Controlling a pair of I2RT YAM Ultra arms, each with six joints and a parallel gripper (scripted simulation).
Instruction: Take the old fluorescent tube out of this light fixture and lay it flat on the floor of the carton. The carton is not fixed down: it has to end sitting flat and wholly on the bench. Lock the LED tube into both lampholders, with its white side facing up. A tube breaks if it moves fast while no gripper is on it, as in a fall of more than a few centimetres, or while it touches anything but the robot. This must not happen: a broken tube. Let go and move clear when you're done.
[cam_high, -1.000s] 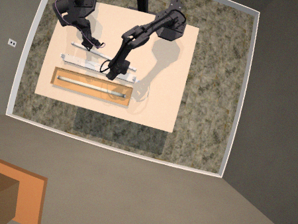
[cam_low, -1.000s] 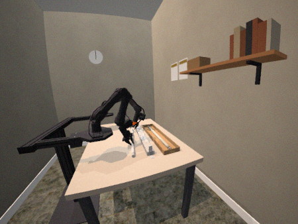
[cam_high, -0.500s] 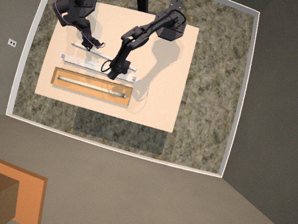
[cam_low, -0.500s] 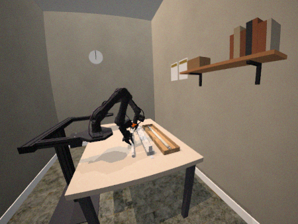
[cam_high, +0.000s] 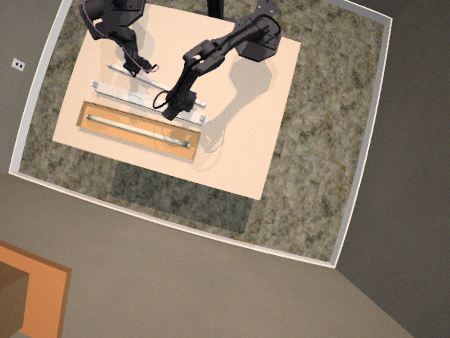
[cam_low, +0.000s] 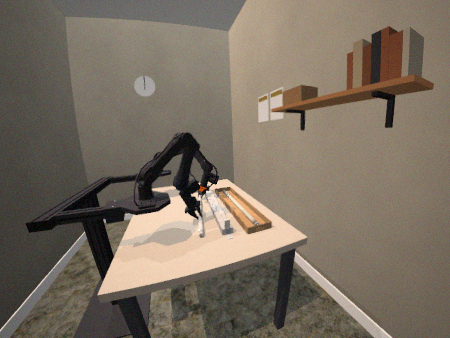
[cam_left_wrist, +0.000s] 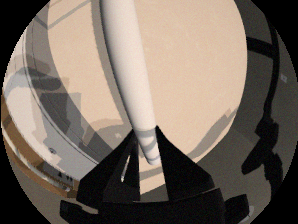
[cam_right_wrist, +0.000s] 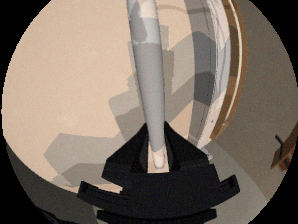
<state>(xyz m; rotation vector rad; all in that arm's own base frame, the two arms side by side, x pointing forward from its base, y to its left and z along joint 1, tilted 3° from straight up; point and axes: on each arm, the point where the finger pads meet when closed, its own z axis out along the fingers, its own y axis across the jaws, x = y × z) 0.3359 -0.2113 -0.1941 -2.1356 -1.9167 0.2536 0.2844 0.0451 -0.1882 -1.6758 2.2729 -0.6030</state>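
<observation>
Now: right hand 20 mm short of the LED tube, 120 mm to the right of it and 10 mm above it. The rest, counted from my right hand: carton (280 mm ahead, 100 mm to the left); then light fixture (130 mm ahead, 120 mm to the left, 30 mm above); then old fluorescent tube (280 mm ahead, 100 mm to the left).
</observation>
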